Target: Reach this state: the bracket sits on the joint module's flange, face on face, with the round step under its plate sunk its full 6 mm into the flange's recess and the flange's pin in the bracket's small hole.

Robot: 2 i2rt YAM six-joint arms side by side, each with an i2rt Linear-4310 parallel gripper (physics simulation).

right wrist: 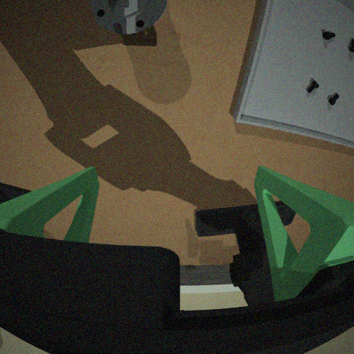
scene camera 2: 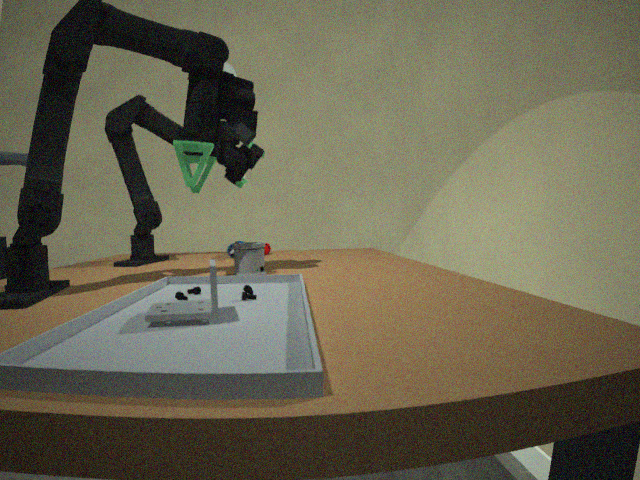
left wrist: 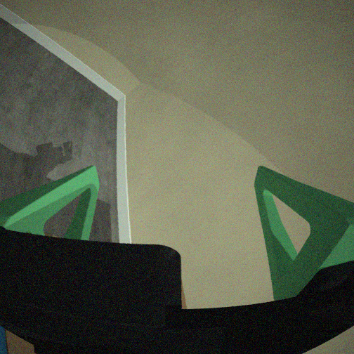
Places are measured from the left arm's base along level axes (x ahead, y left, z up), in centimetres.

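Where they show: left gripper, fingertip midpoint: [scene camera 2: 254,168]; right gripper, fingertip midpoint: [scene camera 2: 193,190]; left arm's base at its link origin: [scene camera 2: 143,262]; right arm's base at its link origin: [scene camera 2: 29,296].
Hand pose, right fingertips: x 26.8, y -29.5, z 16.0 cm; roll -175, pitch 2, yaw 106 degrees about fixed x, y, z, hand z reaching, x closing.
Things, the pixels of their top centre, and the offset from my right fingertips. "spot": a spot on its surface instead. Level surfaces: height alone.
- tray at its top centre: [scene camera 2: 205,301] dx +12.0, dy -27.8, dz -14.4 cm
- grey joint module at its top centre: [scene camera 2: 248,241] dx +8.7, dy +6.2, dz -9.6 cm
- red object at its top centre: [scene camera 2: 263,243] dx +2.3, dy +50.3, dz -12.5 cm
- blue object at a spot on its surface: [scene camera 2: 231,250] spot: dx -4.4, dy +38.6, dz -13.6 cm
- wooden table at its surface level: dz -16.0 cm
The pale grey bracket [scene camera 2: 178,313] lies plate-down in the tray [scene camera 2: 165,383] [right wrist: 297,131], its narrow upright rising at the plate's right end. The grey joint module [scene camera 2: 250,259] stands on the table behind the tray. In the right wrist view, part of the module's round flange face [right wrist: 131,17] with dark holes shows at the top edge. My right gripper [scene camera 2: 196,189] [right wrist: 176,175] is open and empty, high above the table, pointing down. My left gripper [scene camera 2: 251,167] [left wrist: 176,174] is open and empty in the air, facing the wall and floor. The flange's pin and recess are not distinguishable.
Several black bolts [scene camera 2: 248,293] [right wrist: 312,86] lie in the tray. A red object [scene camera 2: 267,249] and a blue object [scene camera 2: 231,250] are beside the module. Black arm parts [right wrist: 247,232] show beyond the right fingers. The wooden table [scene camera 2: 439,335] extends right of the tray.
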